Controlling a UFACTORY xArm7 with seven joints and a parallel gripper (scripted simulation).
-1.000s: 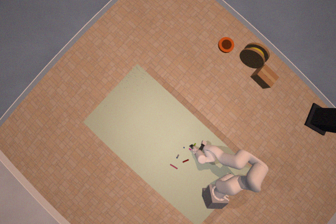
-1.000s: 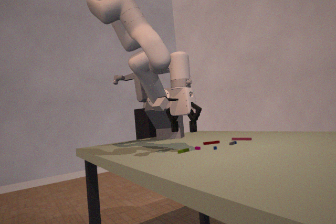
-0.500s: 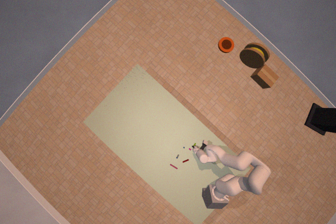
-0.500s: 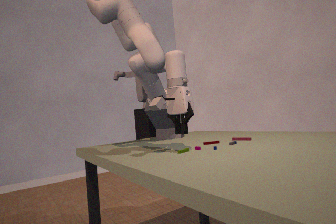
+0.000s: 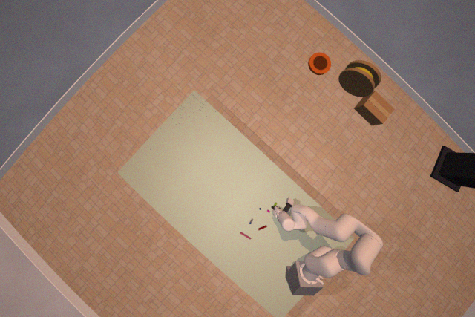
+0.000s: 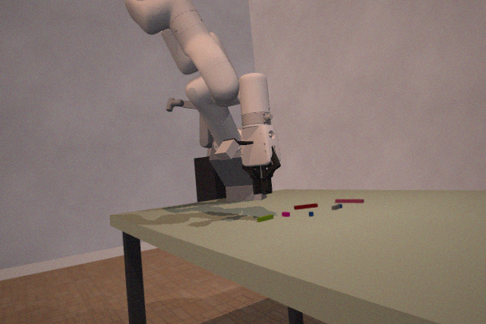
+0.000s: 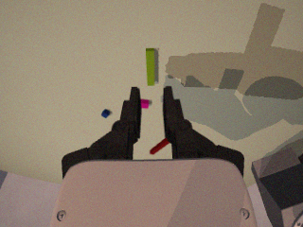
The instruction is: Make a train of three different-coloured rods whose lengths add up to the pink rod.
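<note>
My gripper is now 8 cm above the lime rod. Also, from my hand: grey rod (18 cm to the left, 10 cm ahead, 8 cm below); then red rod (19 cm to the left, 8 cm below); then magenta rod (8 cm below, 6 cm to the left, 2 cm ahead).
</note>
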